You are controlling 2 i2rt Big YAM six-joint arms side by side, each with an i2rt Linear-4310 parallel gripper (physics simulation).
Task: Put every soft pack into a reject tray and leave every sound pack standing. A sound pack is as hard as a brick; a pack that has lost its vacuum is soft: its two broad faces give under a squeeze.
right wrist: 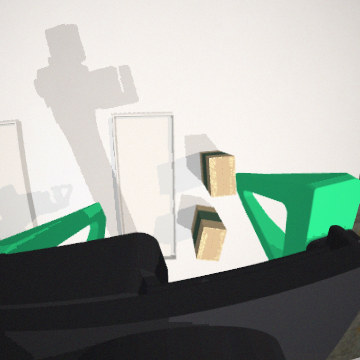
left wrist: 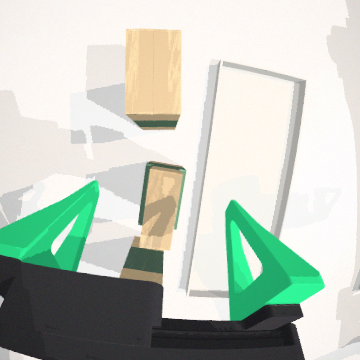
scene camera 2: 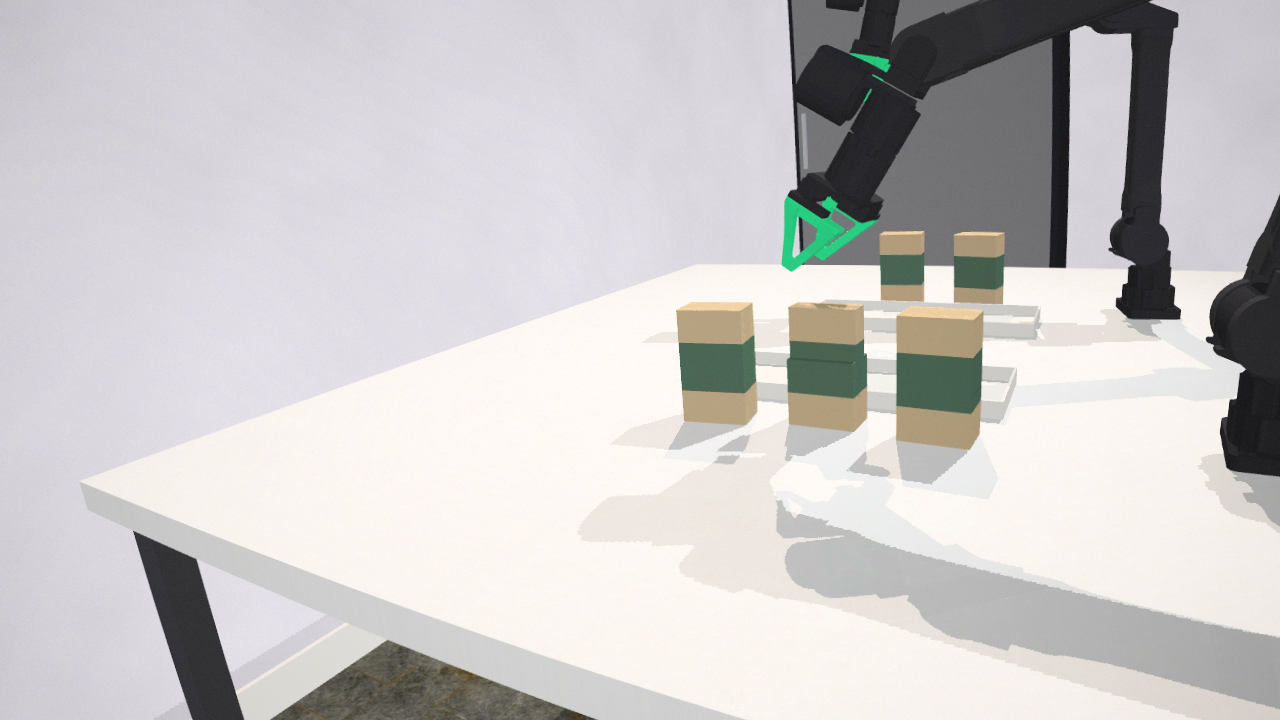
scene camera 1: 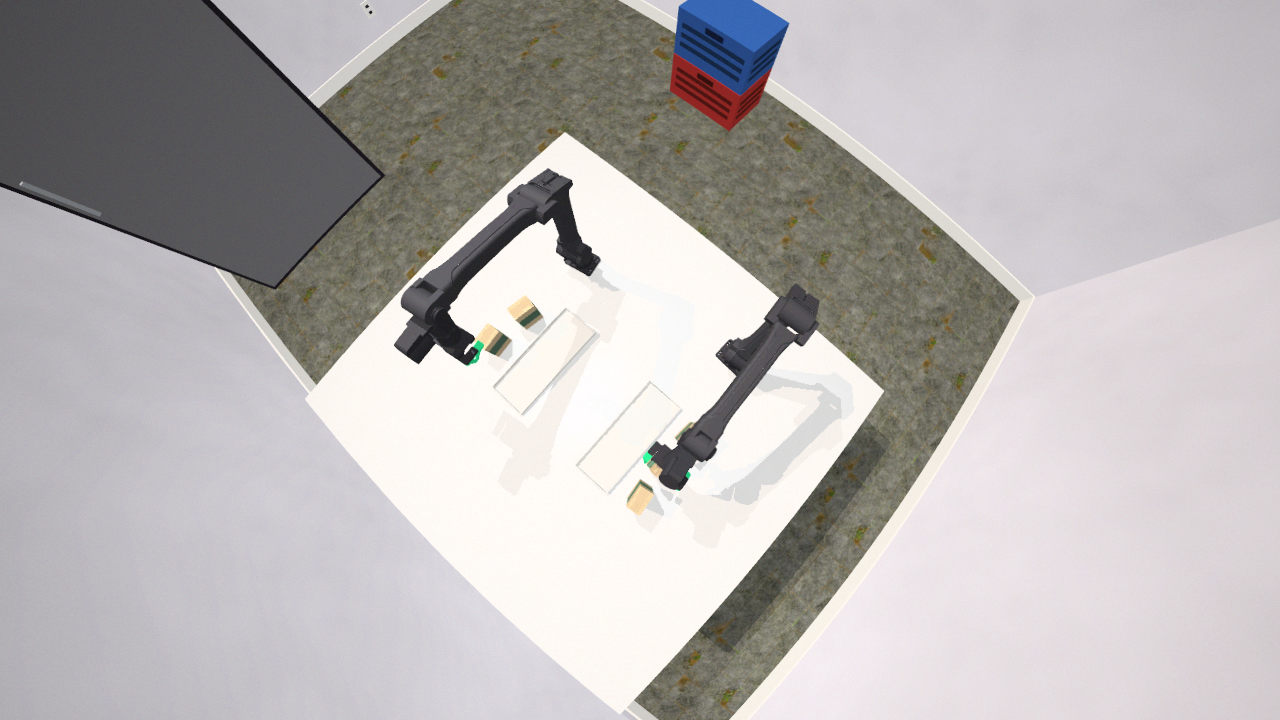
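Pixels of known places: left gripper, fingertip midpoint: [left wrist: 164, 196] [scene camera 2: 803, 262] [scene camera 1: 657, 473]; right gripper, fingertip midpoint: [right wrist: 168, 195] [scene camera 1: 462, 351]; left arm's base at its link origin: [scene camera 2: 1269, 453] [scene camera 1: 733, 358]; right arm's base at its link origin: [scene camera 2: 1146, 312] [scene camera 1: 582, 260].
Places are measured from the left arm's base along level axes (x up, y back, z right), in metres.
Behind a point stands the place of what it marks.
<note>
Three tan packs with green bands stand in the near row: the left one [scene camera 2: 716, 362] @[x 0.077, y -0.573, z -0.106 m] [scene camera 1: 639, 497] @[x 0.140, y -0.577, z -0.073 m] [left wrist: 153, 75] @[x 0.140, y -0.579, z -0.080 m], the middle one [scene camera 2: 825, 407] @[x 0.027, y -0.448, z -0.079 m] [left wrist: 162, 200] @[x 0.140, y -0.466, z -0.053 m] and the right one [scene camera 2: 938, 380] @[x 0.074, y -0.318, z -0.089 m] [left wrist: 143, 260] @[x 0.077, y -0.363, z -0.064 m]. Two more packs, one [scene camera 2: 901, 268] @[x 0.074, y -0.561, z 0.631 m] [scene camera 1: 494, 341] @[x 0.115, y -0.560, z 0.632 m] [right wrist: 221, 175] @[x 0.140, y -0.568, z 0.654 m] and another [scene camera 2: 978, 271] @[x 0.073, y -0.412, z 0.618 m] [scene camera 1: 525, 313] @[x 0.131, y -0.417, z 0.619 m] [right wrist: 211, 242] @[x 0.139, y -0.420, z 0.646 m], stand by the far tray [scene camera 1: 507, 402] @[x 0.020, y -0.689, z 0.474 m] [right wrist: 174, 200] @[x 0.003, y -0.468, z 0.566 m]. The near tray [scene camera 1: 593, 479] @[x 0.003, y -0.665, z 0.065 m] [left wrist: 299, 120] @[x 0.018, y -0.604, z 0.149 m] is empty, as is the far one. My left gripper [scene camera 2: 805, 261] @[x 0.189, y -0.481, z -0.053 m] [left wrist: 164, 196] @[x 0.189, y -0.481, z -0.053 m] is open and empty above the middle pack. My right gripper [right wrist: 168, 195] @[x 0.395, y -0.603, z 0.553 m] [scene camera 1: 475, 354] @[x 0.395, y -0.603, z 0.553 m] is open, high above the table.
The white table [scene camera 1: 465, 501] @[x 0.000, y -1.056, z 0.336 m] [scene camera 2: 402, 501] @[x 0.000, y -0.766, z -0.433 m] carries both arms and their shadows. In scene camera 2 the left arm partly hides the right gripper. Blue and red crates [scene camera 1: 729, 53] stand on the floor beyond the table. A dark cabinet [scene camera 1: 196, 125] is at upper left.
</note>
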